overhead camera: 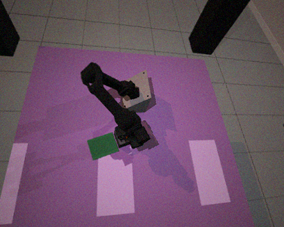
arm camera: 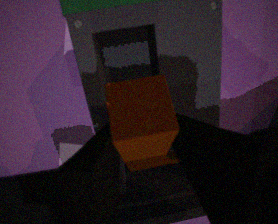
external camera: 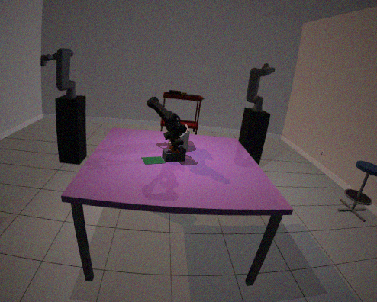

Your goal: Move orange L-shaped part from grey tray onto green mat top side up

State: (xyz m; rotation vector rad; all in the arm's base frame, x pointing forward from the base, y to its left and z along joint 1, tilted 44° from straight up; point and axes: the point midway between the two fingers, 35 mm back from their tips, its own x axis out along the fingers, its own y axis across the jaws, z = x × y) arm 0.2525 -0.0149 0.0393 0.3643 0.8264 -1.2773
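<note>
Right now my gripper tip is 14 cm to the left of the green mat, 10 cm above it and 4 cm short of it. The rest, counted from my gripper tip: orange L-shaped part 3 cm to the left, 3 cm below, 3 cm behind.
</note>
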